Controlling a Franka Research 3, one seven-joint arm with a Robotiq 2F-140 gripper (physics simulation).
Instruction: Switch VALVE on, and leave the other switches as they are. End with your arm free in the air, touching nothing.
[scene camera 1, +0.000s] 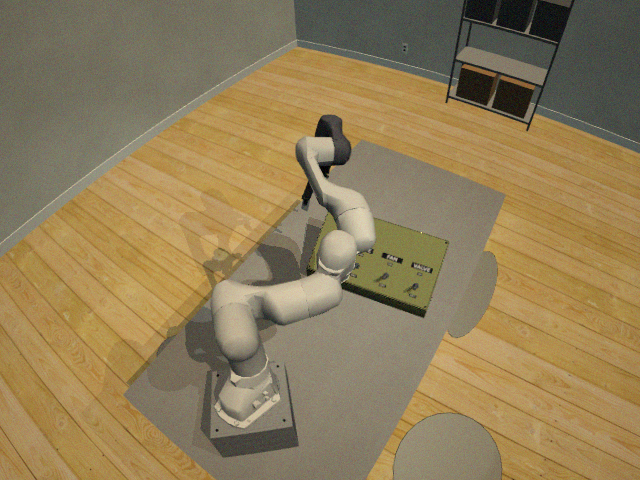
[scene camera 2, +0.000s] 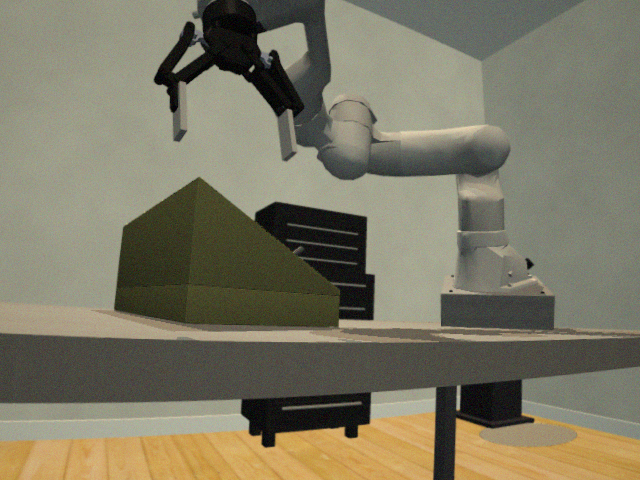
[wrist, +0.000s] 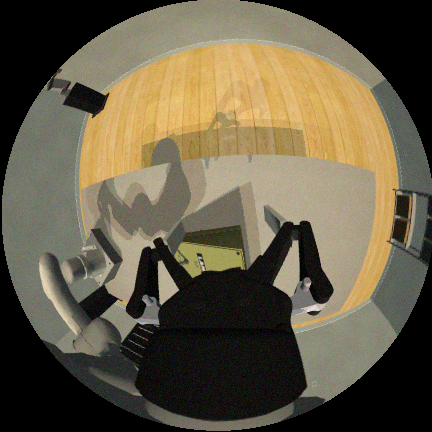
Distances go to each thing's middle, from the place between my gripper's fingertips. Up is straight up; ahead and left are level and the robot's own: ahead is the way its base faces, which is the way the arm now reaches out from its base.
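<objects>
I see the olive sloped switch panel (scene camera 2: 196, 258), which is 330 mm to the right of my hand, 140 mm below it and 30 mm behind it.
</objects>
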